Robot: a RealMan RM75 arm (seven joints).
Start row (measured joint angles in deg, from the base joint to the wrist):
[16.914, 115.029, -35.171, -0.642, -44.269, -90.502, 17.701]
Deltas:
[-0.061, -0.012, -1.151, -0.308, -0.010, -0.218, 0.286]
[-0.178, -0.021, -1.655, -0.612, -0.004, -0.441, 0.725]
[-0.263, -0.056, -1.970, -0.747, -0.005, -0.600, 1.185]
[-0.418, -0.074, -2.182, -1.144, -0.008, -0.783, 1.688]
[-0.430, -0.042, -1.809, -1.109, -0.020, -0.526, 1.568]
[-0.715, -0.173, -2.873, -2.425, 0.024, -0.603, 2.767]
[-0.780, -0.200, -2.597, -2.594, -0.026, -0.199, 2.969]
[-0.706, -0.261, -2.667, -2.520, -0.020, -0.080, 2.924]
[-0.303, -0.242, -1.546, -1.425, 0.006, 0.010, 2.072]
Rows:
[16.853, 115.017, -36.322, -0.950, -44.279, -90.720, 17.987]
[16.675, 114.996, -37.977, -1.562, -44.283, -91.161, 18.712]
[16.412, 114.940, -39.947, -2.309, -44.288, -91.761, 19.897]
[15.994, 114.866, -42.129, -3.453, -44.296, -92.544, 21.585]
[15.564, 114.824, -43.938, -4.562, -44.316, -93.070, 23.153]
[14.849, 114.651, -46.811, -6.987, -44.292, -93.673, 25.920]
[14.069, 114.451, -49.408, -9.581, -44.318, -93.872, 28.889]
[13.363, 114.190, -52.075, -12.101, -44.338, -93.952, 31.813]
[13.060, 113.948, -53.621, -13.526, -44.332, -93.942, 33.885]

